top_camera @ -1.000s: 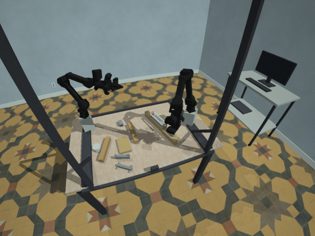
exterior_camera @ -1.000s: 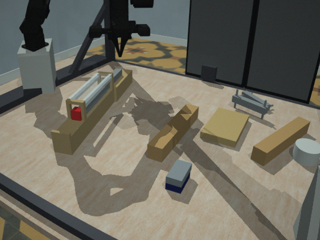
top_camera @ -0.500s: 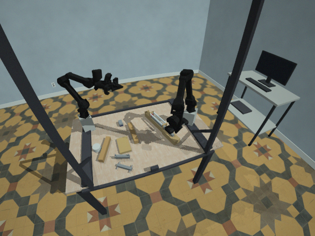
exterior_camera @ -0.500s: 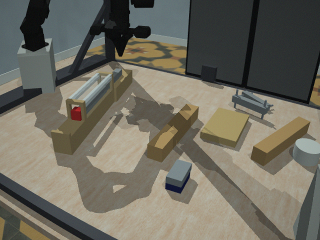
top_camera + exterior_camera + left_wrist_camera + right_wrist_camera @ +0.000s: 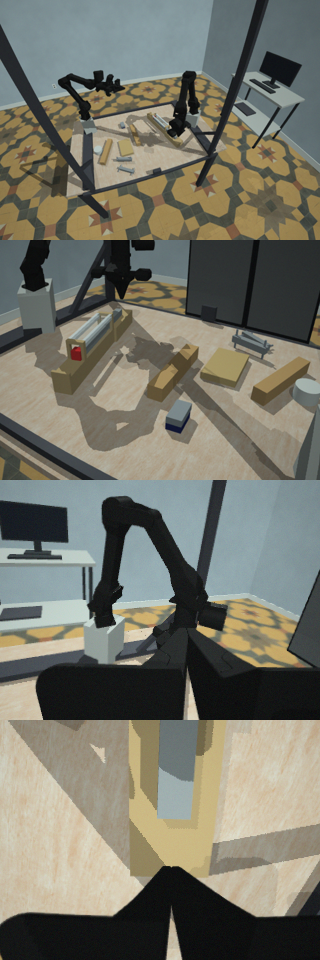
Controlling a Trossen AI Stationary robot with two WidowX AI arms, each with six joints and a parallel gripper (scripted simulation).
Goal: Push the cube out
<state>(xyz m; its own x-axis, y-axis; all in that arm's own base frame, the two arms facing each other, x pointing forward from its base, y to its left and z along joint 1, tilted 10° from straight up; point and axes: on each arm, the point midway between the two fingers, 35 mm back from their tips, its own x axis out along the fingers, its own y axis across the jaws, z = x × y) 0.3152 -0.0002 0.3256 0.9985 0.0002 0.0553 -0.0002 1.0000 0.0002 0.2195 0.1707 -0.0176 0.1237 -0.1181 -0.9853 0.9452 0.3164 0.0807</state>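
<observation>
Now: right hand 28 cm short of the red cube, 16 cm to the right of it and 7 cm above it. From my right hand the other things lie so: flat tan slab (41 cm to the left, 12 cm below); blue box (45 cm to the left, 25 cm ahead, 11 cm below); channel (20 cm ahead, 11 cm to the left, 7 cm below).
</observation>
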